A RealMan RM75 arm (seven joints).
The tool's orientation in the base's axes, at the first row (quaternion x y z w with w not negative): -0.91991 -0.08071 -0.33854 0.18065
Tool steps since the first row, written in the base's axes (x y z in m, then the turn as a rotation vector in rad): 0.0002 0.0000 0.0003 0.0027 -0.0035 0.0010; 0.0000 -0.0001 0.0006 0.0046 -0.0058 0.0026; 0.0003 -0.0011 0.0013 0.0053 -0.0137 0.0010; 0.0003 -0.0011 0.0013 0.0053 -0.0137 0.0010; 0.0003 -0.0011 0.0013 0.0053 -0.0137 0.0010; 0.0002 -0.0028 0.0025 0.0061 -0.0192 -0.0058; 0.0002 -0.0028 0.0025 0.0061 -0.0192 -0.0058; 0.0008 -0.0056 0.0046 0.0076 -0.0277 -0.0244; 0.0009 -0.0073 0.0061 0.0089 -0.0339 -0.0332; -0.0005 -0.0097 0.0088 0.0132 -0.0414 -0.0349; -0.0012 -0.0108 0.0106 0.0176 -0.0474 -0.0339; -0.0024 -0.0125 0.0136 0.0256 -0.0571 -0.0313; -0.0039 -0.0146 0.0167 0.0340 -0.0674 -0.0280
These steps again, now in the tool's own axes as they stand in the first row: 0.0003 0.0000 -0.0001 0.0026 0.0037 -0.0005; 0.0004 -0.0001 -0.0005 0.0050 0.0059 -0.0013; 0.0010 0.0007 -0.0012 0.0043 0.0138 -0.0029; 0.0010 0.0007 -0.0012 0.0043 0.0138 -0.0029; 0.0010 0.0007 -0.0012 0.0043 0.0138 -0.0029; 0.0017 0.0019 -0.0027 0.0003 0.0210 0.0003; 0.0017 0.0019 -0.0027 0.0003 0.0210 0.0003; 0.0035 0.0041 -0.0049 -0.0109 0.0344 0.0110; 0.0045 0.0053 -0.0066 -0.0158 0.0429 0.0156; 0.0051 0.0064 -0.0103 -0.0138 0.0514 0.0164; 0.0057 0.0067 -0.0124 -0.0100 0.0579 0.0160; 0.0067 0.0071 -0.0159 -0.0025 0.0683 0.0152; 0.0076 0.0078 -0.0197 0.0057 0.0791 0.0139
